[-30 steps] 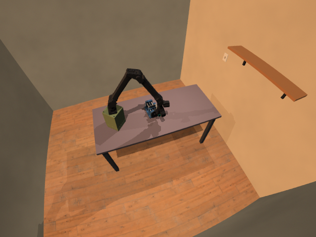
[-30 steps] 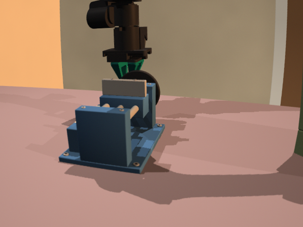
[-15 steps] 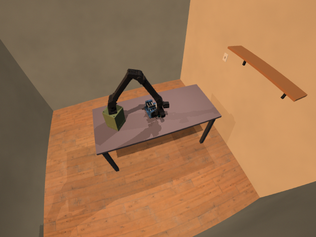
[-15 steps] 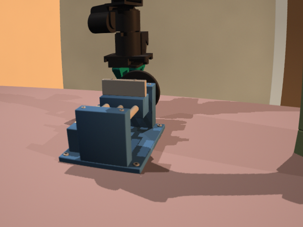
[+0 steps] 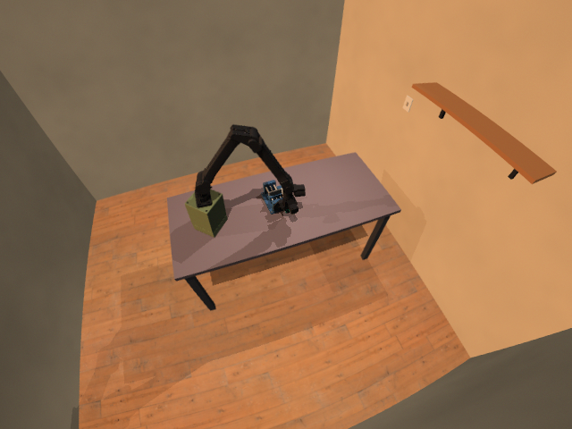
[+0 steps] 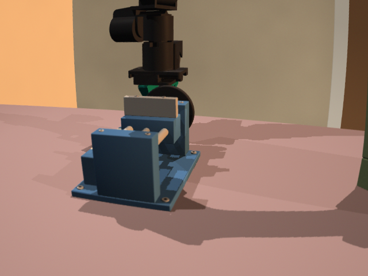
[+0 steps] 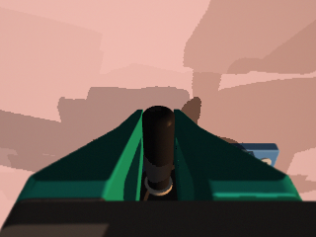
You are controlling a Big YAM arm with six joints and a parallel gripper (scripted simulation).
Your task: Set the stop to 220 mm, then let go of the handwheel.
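My hand is 140 mm to the right of the grey stop plate, 40 mm below it and 30 mm past it. From my hand the other things lie so: black crank handle (10 mm to the left).
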